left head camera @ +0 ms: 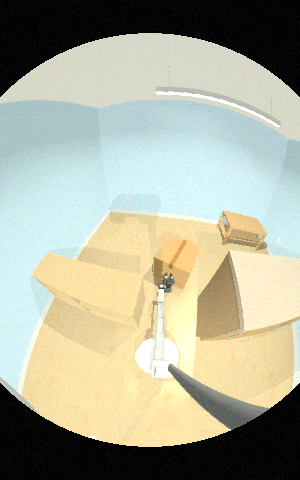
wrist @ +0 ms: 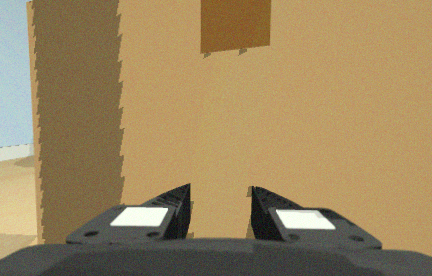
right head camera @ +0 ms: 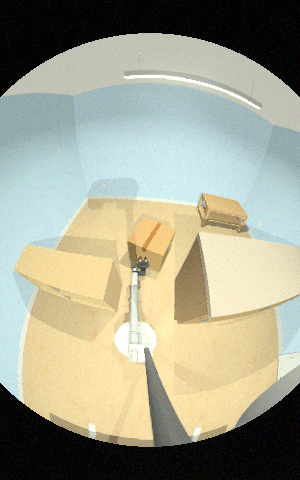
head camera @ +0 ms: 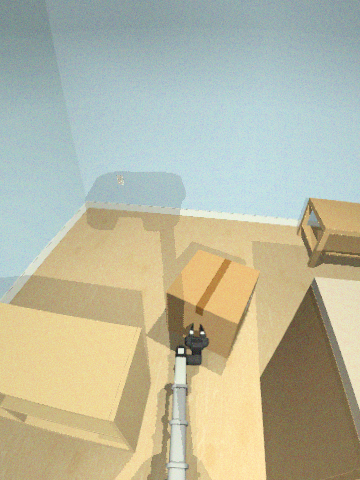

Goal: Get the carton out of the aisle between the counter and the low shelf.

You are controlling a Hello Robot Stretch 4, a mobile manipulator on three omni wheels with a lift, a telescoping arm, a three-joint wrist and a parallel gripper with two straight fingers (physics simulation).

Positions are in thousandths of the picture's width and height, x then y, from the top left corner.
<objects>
brown carton: left head camera 588, 534; wrist 742, 397; right head camera 505, 499; head camera 596, 609
</objects>
